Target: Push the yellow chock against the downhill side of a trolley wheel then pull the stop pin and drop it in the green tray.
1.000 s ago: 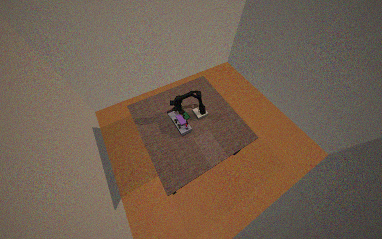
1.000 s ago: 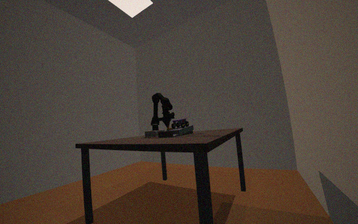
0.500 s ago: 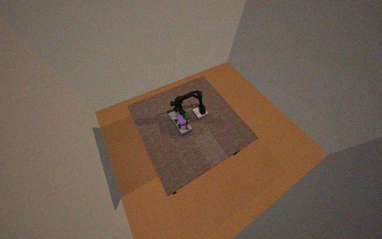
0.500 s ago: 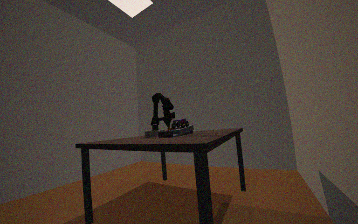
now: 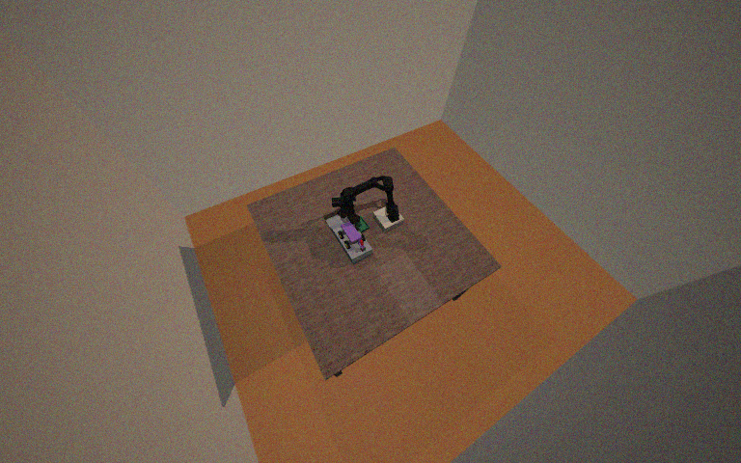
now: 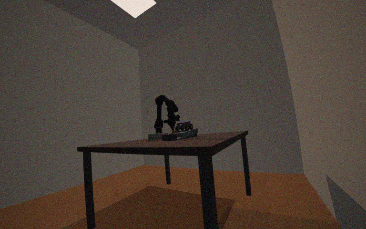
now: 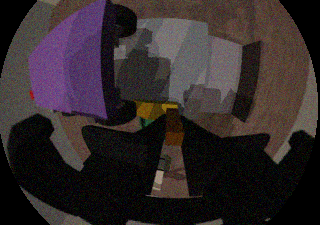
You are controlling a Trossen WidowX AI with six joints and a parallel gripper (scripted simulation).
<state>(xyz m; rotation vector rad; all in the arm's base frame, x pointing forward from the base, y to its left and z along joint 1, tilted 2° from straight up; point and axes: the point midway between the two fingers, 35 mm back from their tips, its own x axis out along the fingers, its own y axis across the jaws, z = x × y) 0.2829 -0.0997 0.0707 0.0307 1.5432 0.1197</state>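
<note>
My gripper tip is 2 cm to the right of the yellow chock and 1 cm above it. The rest, counted from my gripper tip: purple trolley 12 cm to the left, 5 cm ahead, 2 cm above; grey ramp 11 cm to the left, 5 cm below, 5 cm ahead; green tray 10 cm below, 7 cm behind, 1 cm to the left.
</note>
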